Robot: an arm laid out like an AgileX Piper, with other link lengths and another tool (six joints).
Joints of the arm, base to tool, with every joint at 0 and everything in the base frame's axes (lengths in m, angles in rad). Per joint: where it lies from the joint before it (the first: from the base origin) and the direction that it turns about. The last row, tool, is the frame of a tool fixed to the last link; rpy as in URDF.
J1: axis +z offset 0 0 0.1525
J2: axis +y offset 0 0 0
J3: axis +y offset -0.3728 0 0.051
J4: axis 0.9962 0 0.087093 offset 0.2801 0 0.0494
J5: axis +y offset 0 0 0
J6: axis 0.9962 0 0.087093 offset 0.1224 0 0.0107
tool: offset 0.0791 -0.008 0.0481 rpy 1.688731 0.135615 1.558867
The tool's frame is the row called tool.
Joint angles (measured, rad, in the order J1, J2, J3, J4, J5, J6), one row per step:
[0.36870, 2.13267, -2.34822, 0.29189, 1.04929, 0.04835]
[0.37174, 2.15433, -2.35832, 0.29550, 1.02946, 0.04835]
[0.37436, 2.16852, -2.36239, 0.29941, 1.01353, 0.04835]
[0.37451, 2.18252, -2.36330, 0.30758, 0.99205, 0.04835]
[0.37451, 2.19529, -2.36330, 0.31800, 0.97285, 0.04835]
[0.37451, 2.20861, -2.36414, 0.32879, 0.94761, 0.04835]
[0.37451, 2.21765, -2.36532, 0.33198, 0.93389, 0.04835]
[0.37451, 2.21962, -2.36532, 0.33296, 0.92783, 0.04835]
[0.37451, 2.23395, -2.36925, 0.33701, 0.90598, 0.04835]
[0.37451, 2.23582, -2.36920, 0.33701, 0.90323, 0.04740]
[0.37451, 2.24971, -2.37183, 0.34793, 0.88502, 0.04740]
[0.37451, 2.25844, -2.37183, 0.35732, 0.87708, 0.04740]
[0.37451, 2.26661, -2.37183, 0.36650, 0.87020, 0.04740]
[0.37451, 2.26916, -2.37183, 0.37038, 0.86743, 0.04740]
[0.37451, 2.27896, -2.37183, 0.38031, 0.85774, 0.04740]
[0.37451, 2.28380, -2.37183, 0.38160, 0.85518, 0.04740]
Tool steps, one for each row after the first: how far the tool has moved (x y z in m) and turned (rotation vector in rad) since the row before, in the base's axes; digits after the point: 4 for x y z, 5 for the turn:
[0.0070, 0.0047, -0.0068, 0.00747, -0.00506, -0.00139]
[0.0046, 0.0037, -0.0051, 0.00658, -0.00291, -0.00076]
[0.0055, 0.0026, -0.0054, 0.01165, -0.00338, -0.00381]
[0.0048, 0.0026, -0.0053, 0.01280, -0.00088, -0.00301]
[0.0056, 0.0025, -0.0043, 0.01576, -0.00611, -0.00511]
[0.0036, 0.0012, -0.0034, 0.00574, -0.00324, -0.00357]
[0.0011, 0.0003, -0.0003, 0.00269, -0.00298, -0.00170]
[0.0057, 0.0016, -0.0046, 0.00893, -0.00749, -0.00608]
[0.0007, 0.0002, -0.0009, -0.00015, -0.00105, -0.00033]
[0.0047, 0.0023, -0.0053, 0.01330, -0.00110, -0.00365]
[0.0024, 0.0018, -0.0047, 0.00861, 0.00476, -0.00077]
[0.0021, 0.0017, -0.0045, 0.00819, 0.00508, -0.00060]
[0.0007, 0.0006, -0.0012, 0.00373, 0.00143, -0.00024]
[0.0027, 0.0018, -0.0052, 0.00941, 0.00454, -0.00167]
[0.0013, 0.0005, -0.0031, 0.00044, 0.00282, -0.00071]

